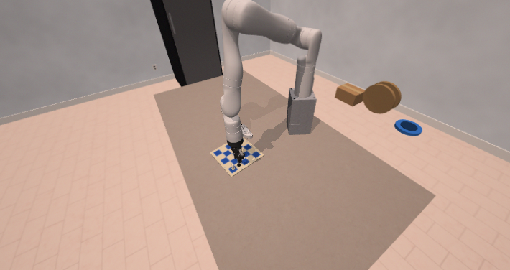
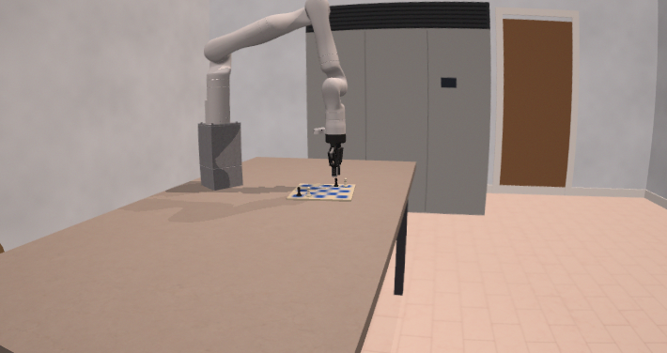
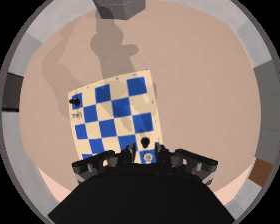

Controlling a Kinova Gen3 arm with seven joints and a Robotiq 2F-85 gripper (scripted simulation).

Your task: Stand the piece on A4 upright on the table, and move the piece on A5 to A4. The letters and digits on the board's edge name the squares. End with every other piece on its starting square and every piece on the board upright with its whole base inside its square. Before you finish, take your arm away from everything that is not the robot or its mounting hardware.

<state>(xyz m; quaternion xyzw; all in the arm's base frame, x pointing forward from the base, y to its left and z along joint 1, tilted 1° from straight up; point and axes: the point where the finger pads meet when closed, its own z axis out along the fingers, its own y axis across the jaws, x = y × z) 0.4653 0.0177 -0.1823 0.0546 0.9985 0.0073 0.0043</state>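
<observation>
Now: the cream chessboard 8 cm to the right of my hand, 6 cm below it and 4 cm behind it.
</observation>
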